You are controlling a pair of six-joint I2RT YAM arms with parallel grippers.
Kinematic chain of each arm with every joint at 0, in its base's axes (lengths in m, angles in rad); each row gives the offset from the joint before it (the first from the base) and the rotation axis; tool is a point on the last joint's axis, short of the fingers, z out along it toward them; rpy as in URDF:
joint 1: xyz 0 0 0.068 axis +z
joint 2: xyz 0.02 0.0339 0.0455 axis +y
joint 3: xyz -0.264 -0.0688 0 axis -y
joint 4: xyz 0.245 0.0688 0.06 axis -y
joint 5: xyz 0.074 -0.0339 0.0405 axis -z
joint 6: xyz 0.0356 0 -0.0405 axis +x
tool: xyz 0 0 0 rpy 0 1.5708 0
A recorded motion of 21 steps. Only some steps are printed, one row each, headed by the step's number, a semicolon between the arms.
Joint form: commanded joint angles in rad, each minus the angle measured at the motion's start. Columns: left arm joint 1, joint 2, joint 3, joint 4, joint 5, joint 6; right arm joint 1, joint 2, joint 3, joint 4, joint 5, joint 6.
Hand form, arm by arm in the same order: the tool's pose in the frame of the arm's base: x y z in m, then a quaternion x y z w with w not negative. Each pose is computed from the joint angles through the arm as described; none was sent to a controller.
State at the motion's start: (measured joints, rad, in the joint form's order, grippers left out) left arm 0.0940 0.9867 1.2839 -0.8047 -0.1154 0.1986; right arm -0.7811 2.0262 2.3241 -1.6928 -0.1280 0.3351
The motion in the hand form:
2: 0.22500 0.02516 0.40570 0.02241 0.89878 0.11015 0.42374; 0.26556 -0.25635 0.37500 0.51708 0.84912 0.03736 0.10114
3: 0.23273 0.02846 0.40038 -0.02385 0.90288 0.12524 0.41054; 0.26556 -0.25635 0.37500 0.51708 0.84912 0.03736 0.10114
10: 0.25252 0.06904 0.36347 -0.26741 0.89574 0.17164 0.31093; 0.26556 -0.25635 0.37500 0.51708 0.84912 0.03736 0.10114
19: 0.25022 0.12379 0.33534 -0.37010 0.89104 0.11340 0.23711; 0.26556 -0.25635 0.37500 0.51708 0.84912 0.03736 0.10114
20: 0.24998 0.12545 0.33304 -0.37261 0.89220 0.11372 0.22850; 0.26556 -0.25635 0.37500 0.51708 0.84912 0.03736 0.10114
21: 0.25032 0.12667 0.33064 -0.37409 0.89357 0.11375 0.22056; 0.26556 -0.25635 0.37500 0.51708 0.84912 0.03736 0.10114
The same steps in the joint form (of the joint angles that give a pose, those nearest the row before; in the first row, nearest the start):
2: 0.0007 0.1835 0.1282 -0.1060 0.0095 -0.0027; 0.0019 -0.0099 -0.0027 -0.0022 0.0092 -0.0095
3: 0.0011 0.2125 0.1301 -0.1064 -0.0603 -0.0740; 0.0019 -0.0099 -0.0027 -0.0022 0.0092 -0.0095
10: 0.1236 0.3472 0.1297 -0.2060 -0.2552 -0.4372; 0.0019 -0.0099 -0.0027 -0.0022 0.0092 -0.0095
19: 0.3399 0.4375 0.1259 -0.2560 -0.0862 -0.5009; 0.0019 -0.0099 -0.0027 -0.0022 0.0092 -0.0095
20: 0.3456 0.4444 0.1259 -0.2663 -0.0862 -0.5009; 0.0019 -0.0099 -0.0027 -0.0022 0.0092 -0.0095
21: 0.3490 0.4521 0.1259 -0.2747 -0.0862 -0.5009; 0.0019 -0.0099 -0.0027 -0.0022 0.0092 -0.0095

